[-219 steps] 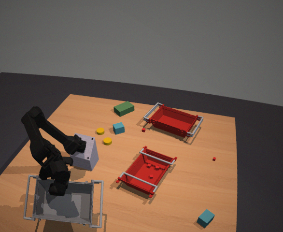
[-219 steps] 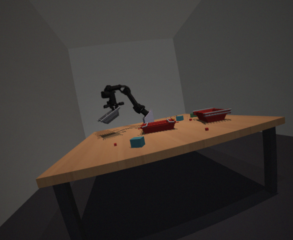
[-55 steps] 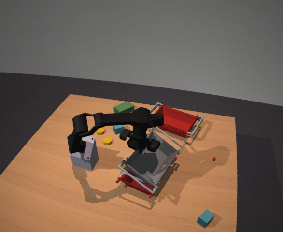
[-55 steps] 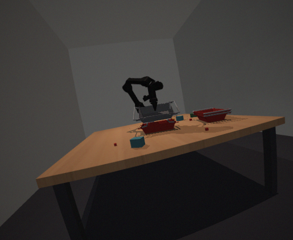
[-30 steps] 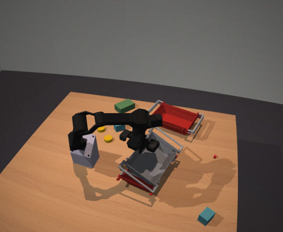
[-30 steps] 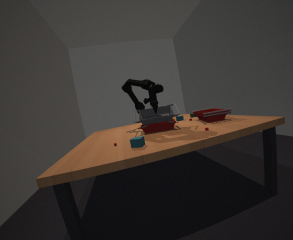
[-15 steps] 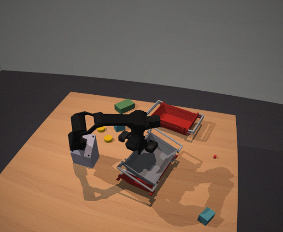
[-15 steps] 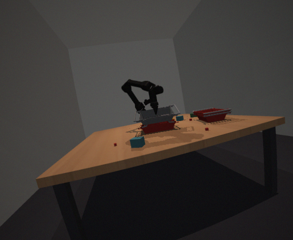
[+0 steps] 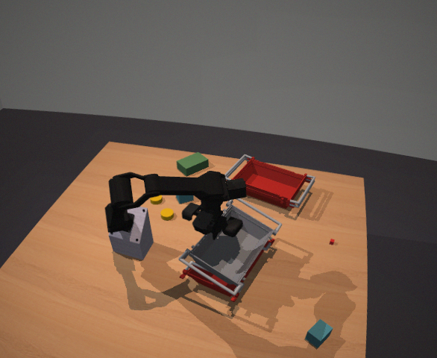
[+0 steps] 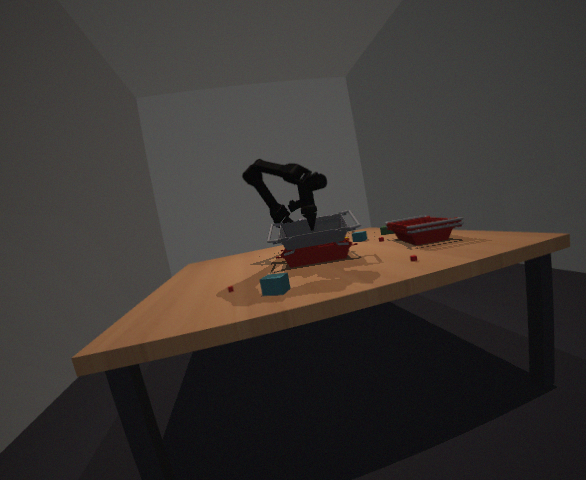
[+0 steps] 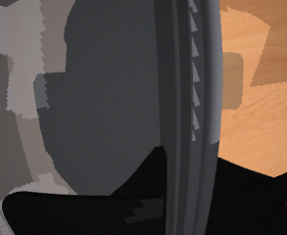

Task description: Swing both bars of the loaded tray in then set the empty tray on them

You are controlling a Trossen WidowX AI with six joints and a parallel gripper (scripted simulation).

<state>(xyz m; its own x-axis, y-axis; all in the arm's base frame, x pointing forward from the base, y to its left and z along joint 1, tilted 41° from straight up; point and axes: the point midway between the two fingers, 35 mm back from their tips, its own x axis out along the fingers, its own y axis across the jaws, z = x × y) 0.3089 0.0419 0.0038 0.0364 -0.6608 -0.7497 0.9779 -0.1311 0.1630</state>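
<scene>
The grey tray is 8 cm ahead of my gripper tip, 2 cm to the right of it and 1 cm above it. Round my gripper tip: tiny red cube (39 cm ahead, 20 cm to the left, 11 cm below); then green block (27 cm behind, 50 cm to the left, 9 cm below).
</scene>
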